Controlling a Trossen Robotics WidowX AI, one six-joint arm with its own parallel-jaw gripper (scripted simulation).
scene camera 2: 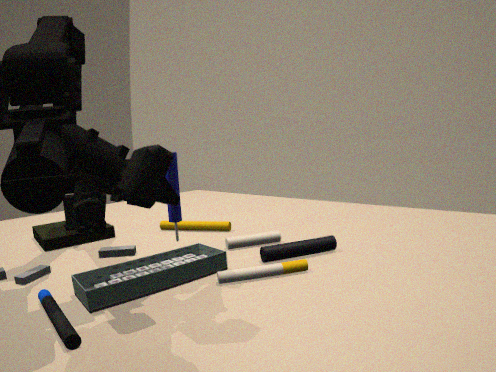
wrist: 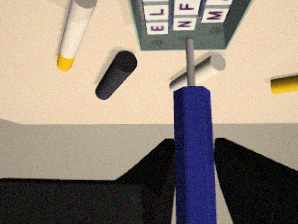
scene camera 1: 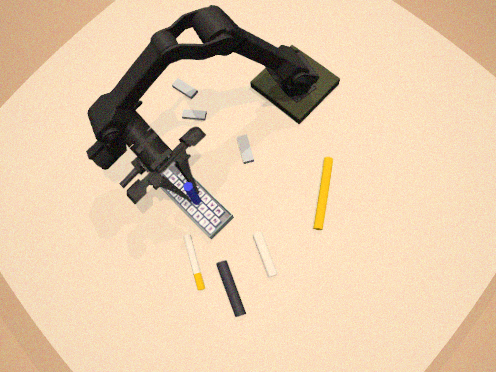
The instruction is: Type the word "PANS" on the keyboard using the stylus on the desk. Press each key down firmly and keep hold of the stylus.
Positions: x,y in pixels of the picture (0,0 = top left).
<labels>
gripper: scene camera 2 173,201; wrist 193,147; scene camera 1 194,197
</labels>
